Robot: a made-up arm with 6 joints. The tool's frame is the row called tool. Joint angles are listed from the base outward. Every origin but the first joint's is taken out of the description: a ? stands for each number. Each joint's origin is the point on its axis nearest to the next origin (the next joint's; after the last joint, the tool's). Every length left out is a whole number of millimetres.
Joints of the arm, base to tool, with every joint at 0 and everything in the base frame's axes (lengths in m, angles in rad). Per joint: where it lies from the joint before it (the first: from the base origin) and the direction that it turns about. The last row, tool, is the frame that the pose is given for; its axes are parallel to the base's.
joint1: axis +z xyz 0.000 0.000 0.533
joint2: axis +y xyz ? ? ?
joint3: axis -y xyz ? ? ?
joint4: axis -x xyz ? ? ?
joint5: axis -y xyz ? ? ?
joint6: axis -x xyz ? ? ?
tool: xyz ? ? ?
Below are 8 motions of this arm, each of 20 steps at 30 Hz.
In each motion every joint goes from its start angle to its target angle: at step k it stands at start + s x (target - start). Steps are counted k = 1, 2, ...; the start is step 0. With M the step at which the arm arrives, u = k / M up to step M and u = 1 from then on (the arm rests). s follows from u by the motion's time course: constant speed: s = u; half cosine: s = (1 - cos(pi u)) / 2; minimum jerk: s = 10 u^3 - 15 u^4 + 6 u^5.
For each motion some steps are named. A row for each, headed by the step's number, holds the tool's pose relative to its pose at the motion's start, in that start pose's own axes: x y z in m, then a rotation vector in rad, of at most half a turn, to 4 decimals.
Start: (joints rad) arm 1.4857 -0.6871 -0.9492 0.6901 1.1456 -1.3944
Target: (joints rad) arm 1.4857 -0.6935 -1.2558 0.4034 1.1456 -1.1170
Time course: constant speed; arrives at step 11
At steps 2, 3, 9, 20:
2: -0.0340 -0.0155 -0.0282 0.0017 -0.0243 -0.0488
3: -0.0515 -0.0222 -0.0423 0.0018 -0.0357 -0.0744
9: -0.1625 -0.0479 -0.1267 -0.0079 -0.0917 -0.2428
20: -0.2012 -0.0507 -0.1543 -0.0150 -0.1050 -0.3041

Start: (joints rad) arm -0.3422 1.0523 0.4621 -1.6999 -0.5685 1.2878
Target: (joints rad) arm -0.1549 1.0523 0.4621 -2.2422 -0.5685 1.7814
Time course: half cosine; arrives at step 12
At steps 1, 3, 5, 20:
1: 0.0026 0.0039 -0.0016 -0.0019 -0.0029 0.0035
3: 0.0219 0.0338 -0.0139 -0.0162 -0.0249 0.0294
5: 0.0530 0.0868 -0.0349 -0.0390 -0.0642 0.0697
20: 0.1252 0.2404 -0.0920 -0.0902 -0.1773 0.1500

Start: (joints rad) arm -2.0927 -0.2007 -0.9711 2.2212 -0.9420 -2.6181
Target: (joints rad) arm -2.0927 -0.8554 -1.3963 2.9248 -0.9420 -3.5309
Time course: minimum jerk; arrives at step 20
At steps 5, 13, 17, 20:
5: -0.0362 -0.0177 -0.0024 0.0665 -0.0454 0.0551
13: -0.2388 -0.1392 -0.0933 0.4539 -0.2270 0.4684
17: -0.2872 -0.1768 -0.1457 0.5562 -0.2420 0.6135
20: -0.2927 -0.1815 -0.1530 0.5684 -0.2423 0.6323

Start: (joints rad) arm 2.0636 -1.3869 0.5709 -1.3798 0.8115 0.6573
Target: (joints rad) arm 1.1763 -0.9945 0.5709 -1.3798 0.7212 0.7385
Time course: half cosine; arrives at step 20
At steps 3, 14, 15, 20:
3: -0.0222 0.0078 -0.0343 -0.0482 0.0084 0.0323
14: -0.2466 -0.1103 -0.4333 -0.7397 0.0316 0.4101
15: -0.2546 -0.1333 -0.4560 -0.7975 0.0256 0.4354
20: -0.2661 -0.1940 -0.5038 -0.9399 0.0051 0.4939

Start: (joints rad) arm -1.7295 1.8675 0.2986 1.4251 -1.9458 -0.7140
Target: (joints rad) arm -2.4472 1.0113 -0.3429 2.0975 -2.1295 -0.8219
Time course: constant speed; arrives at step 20
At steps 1, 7, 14, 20:
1: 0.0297 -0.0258 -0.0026 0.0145 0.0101 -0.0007
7: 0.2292 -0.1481 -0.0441 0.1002 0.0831 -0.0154
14: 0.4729 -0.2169 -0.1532 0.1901 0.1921 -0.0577
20: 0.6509 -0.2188 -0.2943 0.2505 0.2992 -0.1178

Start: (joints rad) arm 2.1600 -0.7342 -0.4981 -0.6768 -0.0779 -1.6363
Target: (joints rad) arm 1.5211 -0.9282 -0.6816 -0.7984 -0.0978 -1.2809
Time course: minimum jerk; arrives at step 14
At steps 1, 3, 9, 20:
1: -0.0007 0.0002 0.0005 -0.0011 -0.0015 0.0013
3: -0.0140 0.0038 0.0103 -0.0240 -0.0317 0.0281
9: -0.1603 0.0089 0.0802 -0.2581 -0.3669 0.2765
20: -0.2115 -0.0031 0.0928 -0.3396 -0.4979 0.3533

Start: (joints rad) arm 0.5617 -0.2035 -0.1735 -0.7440 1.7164 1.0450
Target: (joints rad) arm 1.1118 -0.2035 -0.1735 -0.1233 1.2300 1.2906
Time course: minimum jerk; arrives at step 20
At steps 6, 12, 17, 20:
6: -0.0186 0.0263 0.0296 0.0391 -0.0132 0.1634
12: -0.0791 0.0990 0.1483 0.1590 -0.1566 0.6432
17: -0.1125 0.1274 0.2308 0.2227 -0.3043 0.8689
20: -0.1155 0.1294 0.2388 0.2284 -0.3201 0.8874

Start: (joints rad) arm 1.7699 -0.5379 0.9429 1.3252 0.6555 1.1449
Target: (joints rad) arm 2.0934 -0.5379 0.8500 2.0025 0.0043 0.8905
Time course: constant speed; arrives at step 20
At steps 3, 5, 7, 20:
3: -0.0010 0.0079 0.0041 0.0026 0.0030 0.1047
5: -0.0015 0.0131 0.0076 0.0019 0.0083 0.1723
7: -0.0018 0.0183 0.0119 -0.0008 0.0165 0.2381
20: -0.0018 0.0481 0.0543 -0.0670 0.1388 0.6065

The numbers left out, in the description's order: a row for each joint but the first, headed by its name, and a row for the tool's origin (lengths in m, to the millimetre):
joint2: 0.000 0.000 0.000
joint3: 0.000 0.000 0.643
joint4: 0.699 0.000 0.000
joint5: 0.000 -0.179 0.000
joint6: 0.000 0.000 0.000
tool: 0.000 0.000 0.000

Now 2 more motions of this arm.
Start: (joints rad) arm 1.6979 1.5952 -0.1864 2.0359 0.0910 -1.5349
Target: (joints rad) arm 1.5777 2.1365 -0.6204 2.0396 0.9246 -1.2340
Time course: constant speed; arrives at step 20
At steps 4, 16, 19, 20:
4: 0.0902 0.0426 -0.1181 -0.0080 0.1474 0.2707
16: 0.2054 0.2346 -0.4772 0.1514 0.4318 1.1159
19: 0.1982 0.2906 -0.5584 0.2399 0.4647 1.3220
20: 0.1928 0.3094 -0.5841 0.2743 0.4723 1.3891

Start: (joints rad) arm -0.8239 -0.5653 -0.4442 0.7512 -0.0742 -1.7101
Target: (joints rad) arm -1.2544 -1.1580 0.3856 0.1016 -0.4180 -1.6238
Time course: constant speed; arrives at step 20
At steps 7, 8, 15, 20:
7: -0.2749 0.1446 0.1581 0.1904 -0.3557 0.2426
8: -0.3226 0.1631 0.1690 0.2126 -0.3971 0.2842
15: -0.6831 0.2709 0.1455 0.3121 -0.6132 0.6171
20: -0.9371 0.3180 0.0184 0.3049 -0.6838 0.8843

